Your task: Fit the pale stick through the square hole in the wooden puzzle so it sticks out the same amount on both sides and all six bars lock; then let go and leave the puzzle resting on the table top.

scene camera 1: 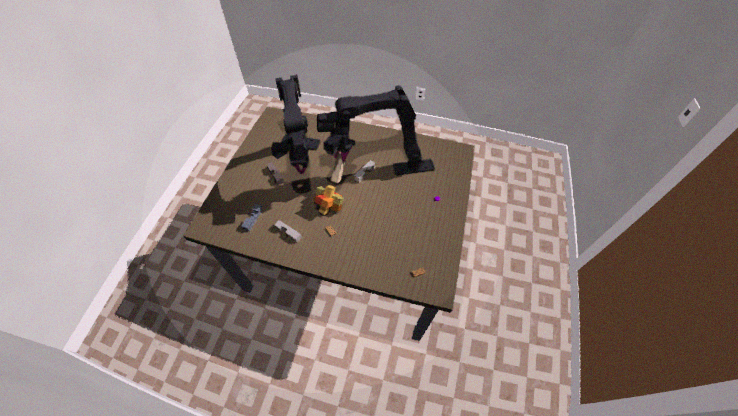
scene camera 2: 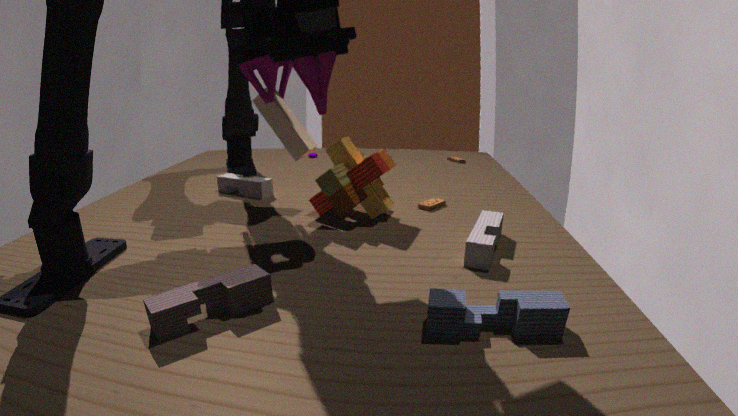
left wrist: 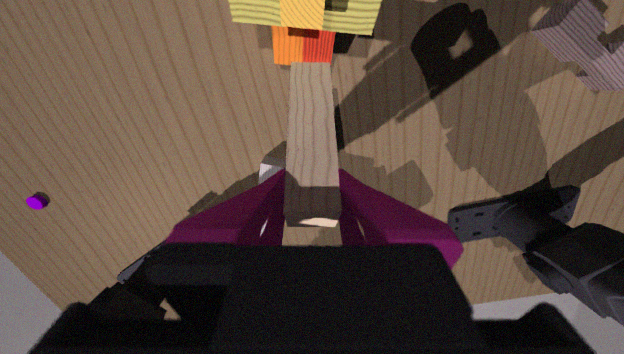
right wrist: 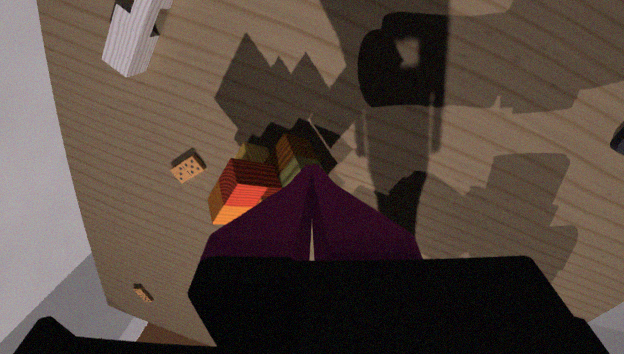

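Pixels of known places: left gripper, fingertip midpoint: point(scene camera 1: 340, 159) point(scene camera 2: 274, 102) point(left wrist: 312, 178); right gripper, fingertip midpoint: point(scene camera 1: 301, 173) point(scene camera 2: 322, 114) point(right wrist: 311, 175); left arm's base at its link origin: point(scene camera 1: 413, 167) point(scene camera 2: 240, 168); right arm's base at its link origin: point(scene camera 2: 69, 274) point(left wrist: 507, 214).
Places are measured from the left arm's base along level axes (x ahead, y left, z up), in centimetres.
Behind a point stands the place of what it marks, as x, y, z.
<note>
The wooden puzzle point(scene camera 1: 328, 199) point(scene camera 2: 354, 178) @(14.6, -46.4, 6.4) point(left wrist: 302, 12) point(right wrist: 245, 185) @(16.0, -47.5, 9.4), of yellow, orange, red and green bars, sits tilted on the table. My left gripper point(scene camera 1: 339, 155) @(4.7, -35.7, 17.5) point(scene camera 2: 269, 98) @(4.7, -35.7, 17.5) point(left wrist: 312, 178) @(4.7, -35.7, 17.5) is shut on the pale stick point(scene camera 1: 336, 171) @(7.8, -38.0, 13.9) point(scene camera 2: 285, 126) @(6.1, -38.6, 13.7) point(left wrist: 311, 125) @(7.0, -37.4, 15.3) near one end. The stick slants down toward the puzzle; in scene camera 2 its lower end is in the air, up and left of the puzzle, apart from it. My right gripper point(scene camera 1: 300, 167) @(8.5, -52.8, 16.4) point(scene camera 2: 323, 111) @(8.5, -52.8, 16.4) point(right wrist: 311, 175) @(8.5, -52.8, 16.4) is shut and empty, above the table near the puzzle. The square hole cannot be made out.
Notched bars lie around: a whitish one point(scene camera 1: 287, 230) @(27.3, -62.2, 3.2) point(scene camera 2: 483, 240) @(23.4, -66.1, 3.1), a blue one point(scene camera 1: 251, 218) @(18.4, -77.9, 3.0) point(scene camera 2: 542, 315) @(19.5, -81.1, 2.4), a purplish one point(scene camera 1: 274, 173) @(-4.6, -67.2, 3.3) point(scene camera 2: 242, 291) @(-3.4, -67.5, 2.3) and a light grey one point(scene camera 1: 364, 171) @(0.1, -24.6, 2.2) point(scene camera 2: 245, 187) @(-0.2, -26.8, 1.7). Two dominoes point(scene camera 1: 330, 230) @(28.9, -44.1, 0.8) point(scene camera 1: 418, 271) @(53.8, -11.6, 0.8) and a purple disc point(scene camera 1: 436, 198) @(20.3, 5.5, 0.8) point(left wrist: 37, 201) @(20.2, 5.2, 0.8) lie on the table.
</note>
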